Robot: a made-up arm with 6 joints. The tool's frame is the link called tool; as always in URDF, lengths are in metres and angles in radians.
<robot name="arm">
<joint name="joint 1" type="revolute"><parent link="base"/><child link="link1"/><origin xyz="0.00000 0.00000 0.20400" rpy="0.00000 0.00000 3.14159"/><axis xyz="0 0 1"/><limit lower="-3.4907" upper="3.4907" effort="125" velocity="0.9"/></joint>
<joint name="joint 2" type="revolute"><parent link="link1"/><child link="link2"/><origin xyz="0.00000 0.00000 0.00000" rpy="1.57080 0.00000 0.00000"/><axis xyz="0 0 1"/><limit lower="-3.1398" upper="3.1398" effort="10" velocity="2.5"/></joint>
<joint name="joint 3" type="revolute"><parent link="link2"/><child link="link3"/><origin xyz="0.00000 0.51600 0.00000" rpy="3.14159 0.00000 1.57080"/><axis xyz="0 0 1"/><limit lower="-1.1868" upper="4.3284" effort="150" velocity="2.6"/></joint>
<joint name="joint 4" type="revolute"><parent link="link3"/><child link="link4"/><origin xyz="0.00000 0.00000 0.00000" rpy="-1.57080 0.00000 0.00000"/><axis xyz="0 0 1"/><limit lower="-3.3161" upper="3.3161" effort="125" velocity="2"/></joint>
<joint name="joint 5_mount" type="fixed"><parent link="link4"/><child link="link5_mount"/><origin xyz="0.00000 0.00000 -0.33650"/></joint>
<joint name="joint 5" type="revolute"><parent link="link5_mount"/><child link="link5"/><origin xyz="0.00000 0.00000 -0.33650" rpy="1.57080 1.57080 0.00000"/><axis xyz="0 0 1"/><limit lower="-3.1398" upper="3.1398" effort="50" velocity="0.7"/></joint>
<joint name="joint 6" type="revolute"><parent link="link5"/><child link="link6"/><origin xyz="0.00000 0.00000 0.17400" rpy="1.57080 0.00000 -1.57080"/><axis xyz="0 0 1"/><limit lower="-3.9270" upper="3.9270" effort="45" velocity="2.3"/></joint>
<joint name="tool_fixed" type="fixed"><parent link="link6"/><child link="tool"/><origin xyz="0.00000 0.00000 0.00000" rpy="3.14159 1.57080 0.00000"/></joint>
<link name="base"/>
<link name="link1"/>
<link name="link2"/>
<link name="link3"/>
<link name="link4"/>
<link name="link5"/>
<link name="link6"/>
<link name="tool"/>
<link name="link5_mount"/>
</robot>
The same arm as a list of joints. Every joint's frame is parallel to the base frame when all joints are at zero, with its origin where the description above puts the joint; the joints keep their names.
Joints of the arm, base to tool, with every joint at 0 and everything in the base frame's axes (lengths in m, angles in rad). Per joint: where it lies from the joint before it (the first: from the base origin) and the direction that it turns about. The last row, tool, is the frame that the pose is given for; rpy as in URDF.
joint 1: origin 0 0 0.204 axis +z
joint 2: origin 0 0 0 axis +y
joint 3: origin 0 0 0.516 axis -y
joint 4: origin 0 0 0 axis -x
joint 5: origin 0.673 0 0 axis -y
joint 6: origin 0 -0.174 0 axis -x
tool: origin 0 0 0 rpy 0 0 0
Joint limits (rad, base to tool): -3.4907..3.4907 -3.1398..3.1398 -1.1868..4.3284 -3.3161..3.3161 -3.1398..3.1398 -3.927..3.927

